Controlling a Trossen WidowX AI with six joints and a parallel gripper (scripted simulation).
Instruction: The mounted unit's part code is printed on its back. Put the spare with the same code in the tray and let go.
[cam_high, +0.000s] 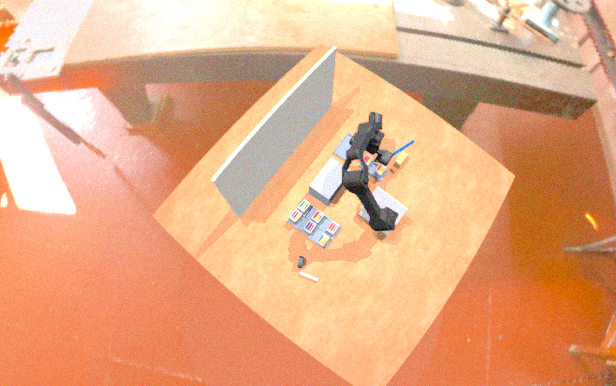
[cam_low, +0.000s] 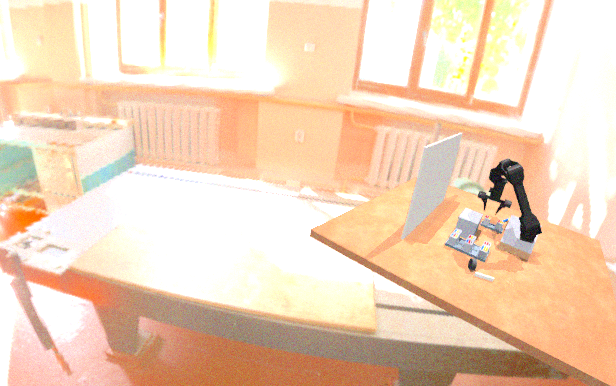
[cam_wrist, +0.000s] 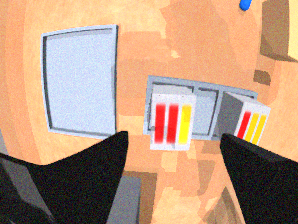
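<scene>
Now: the grey spare 40 mm below my gripper tip. The rest, counted from my gripper tip: grey mounted unit 200 mm to the left, 80 mm ahead, 30 mm below; pale blue tray 110 mm ahead, 80 mm below, 20 mm to the right; wooden block 130 mm behind, 100 mm to the right, 50 mm below.
</scene>
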